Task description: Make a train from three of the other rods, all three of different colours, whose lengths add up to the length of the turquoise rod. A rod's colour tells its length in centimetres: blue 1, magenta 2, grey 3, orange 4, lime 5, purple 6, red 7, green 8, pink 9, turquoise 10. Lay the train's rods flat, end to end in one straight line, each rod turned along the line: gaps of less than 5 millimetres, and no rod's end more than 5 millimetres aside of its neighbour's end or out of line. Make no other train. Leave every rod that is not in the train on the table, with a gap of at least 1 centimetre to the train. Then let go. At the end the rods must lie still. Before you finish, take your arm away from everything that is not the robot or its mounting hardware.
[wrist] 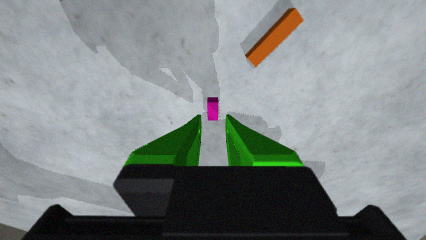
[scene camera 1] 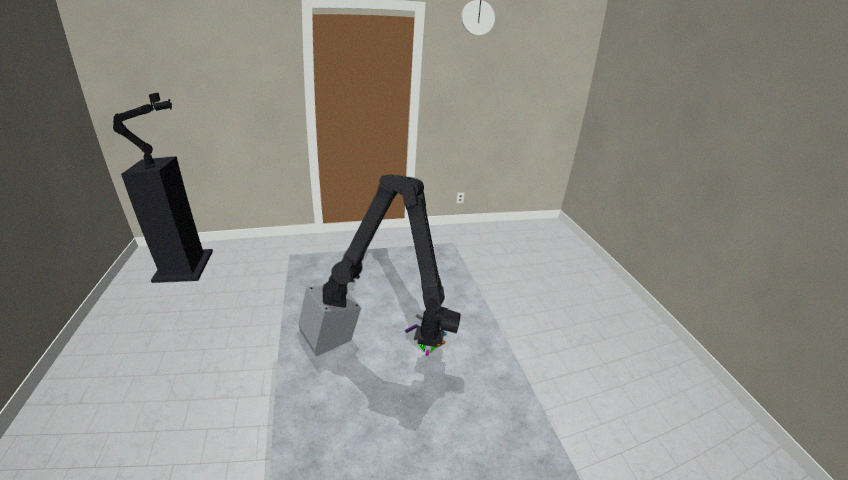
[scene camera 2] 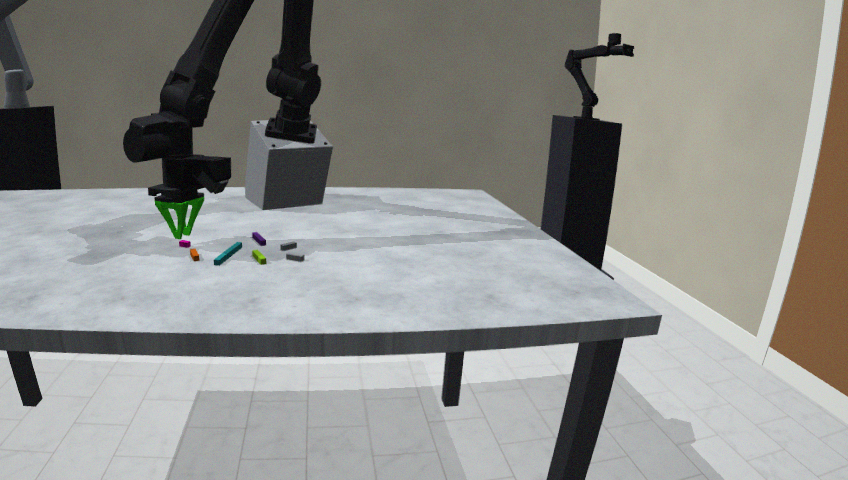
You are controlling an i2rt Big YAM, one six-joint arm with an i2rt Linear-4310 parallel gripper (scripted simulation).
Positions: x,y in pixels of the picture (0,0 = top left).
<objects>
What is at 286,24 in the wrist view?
An orange rod.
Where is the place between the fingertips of my gripper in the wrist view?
213,120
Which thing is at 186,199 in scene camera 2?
My gripper.
</objects>
